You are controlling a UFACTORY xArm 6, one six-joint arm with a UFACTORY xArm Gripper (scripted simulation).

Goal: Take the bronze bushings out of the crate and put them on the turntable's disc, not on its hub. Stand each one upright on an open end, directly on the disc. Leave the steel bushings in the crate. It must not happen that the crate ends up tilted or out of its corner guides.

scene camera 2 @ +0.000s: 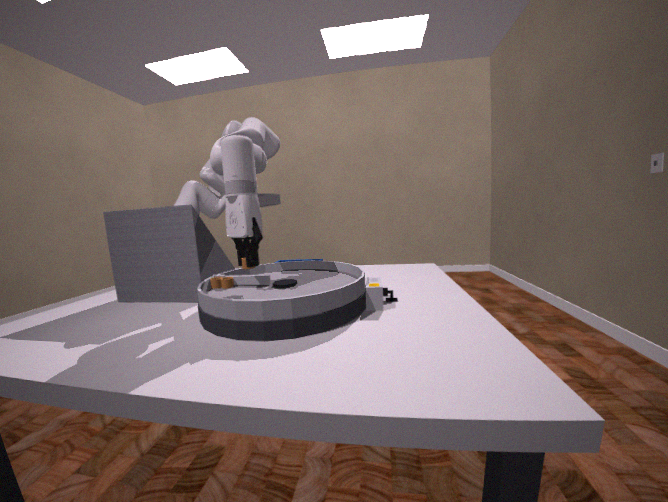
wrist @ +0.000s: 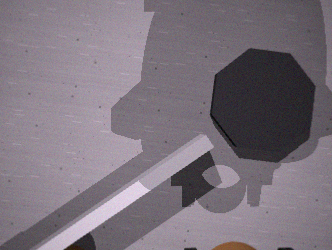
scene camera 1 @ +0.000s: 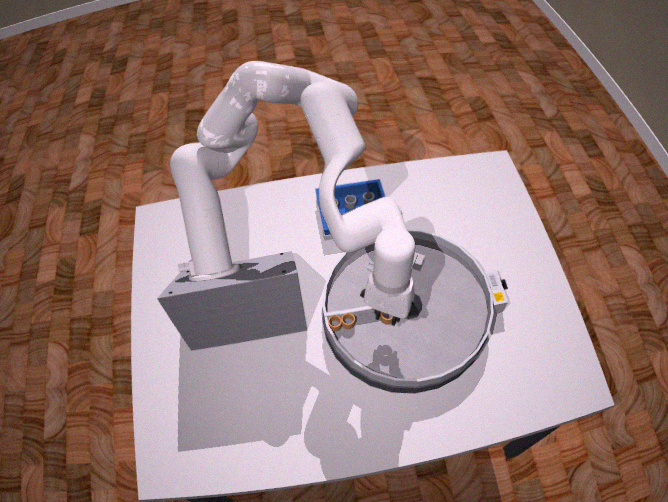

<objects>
The same spot on a turntable disc: (scene camera 2: 297,282) is (wrist: 275,46).
</objects>
